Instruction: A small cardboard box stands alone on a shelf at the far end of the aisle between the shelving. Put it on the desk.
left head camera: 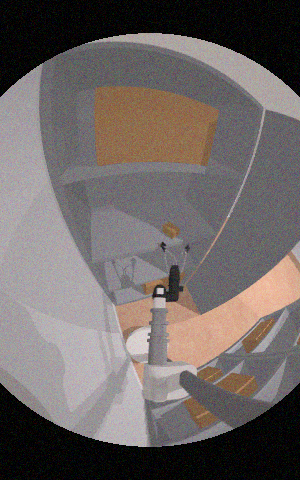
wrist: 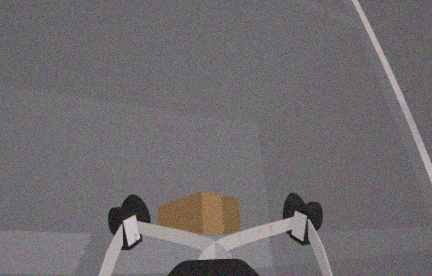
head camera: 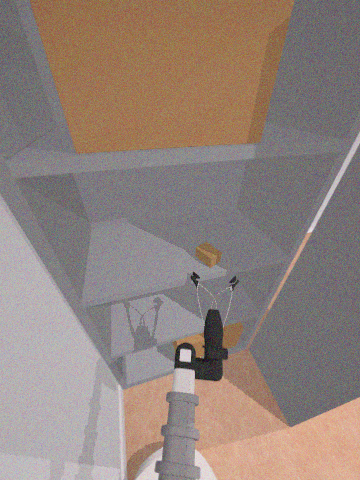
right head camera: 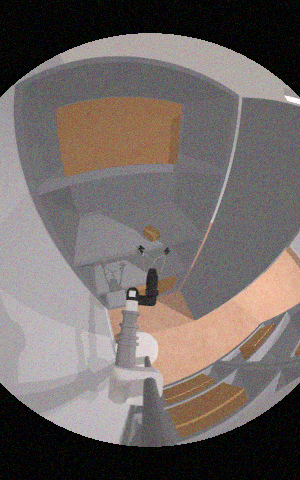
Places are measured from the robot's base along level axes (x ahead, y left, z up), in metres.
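Pixels of known places: gripper, fingertip midpoint: (left head camera: pixel 174 242) (wrist: pixel 213 213) (head camera: pixel 214 273) (right head camera: pixel 153 245); robot's base, link origin: (left head camera: pixel 146 343) (right head camera: pixel 137 348).
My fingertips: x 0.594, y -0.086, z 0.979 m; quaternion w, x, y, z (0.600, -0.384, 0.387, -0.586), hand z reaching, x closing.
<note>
For each thing: its middle in the pictures, then the offset to it from my fingertips. Level surfaces: height alone.
- small cardboard box, body centre: (wrist: pixel 197 222) (head camera: pixel 208 254) (right head camera: pixel 150 232) (left head camera: pixel 170 229) dx +0.098, dy +0.022, dz +0.008 m
- middle shelf, surface height: dz -0.016 m
- large cardboard box, body centre: (head camera: pixel 162 76) (left head camera: pixel 150 126) (right head camera: pixel 117 132) dx +0.120, dy +0.190, dz +0.576 m
- More shelving with boxes, body centre: (left head camera: pixel 222 402) dx -1.137, dy -0.430, dz -0.339 m
The small cardboard box (head camera: pixel 208 254) (left head camera: pixel 171 230) (right head camera: pixel 151 233) (wrist: pixel 200 214) stands on a middle shelf (head camera: pixel 135 265) of the grey shelving, near its front edge and turned at an angle. My gripper (head camera: pixel 214 281) (left head camera: pixel 175 247) (right head camera: pixel 154 250) (wrist: pixel 213 213) is open and empty, with its fingertips in front of the shelf edge, short of the box. In the wrist view the box shows beyond and between the two fingertips, a little nearer the left one; its lower part is hidden behind the finger strips. The desk does not show in these views.
A large cardboard box (head camera: pixel 165 75) (left head camera: pixel 152 127) (right head camera: pixel 117 135) fills the shelf above. Another cardboard box (head camera: pixel 233 335) lies low behind the wrist. A grey panel (head camera: pixel 320 300) stands to the right and a pale wall (head camera: pixel 40 340) to the left. More shelving with boxes (left head camera: pixel 237 385) (right head camera: pixel 210 407) shows at the lower right.
</note>
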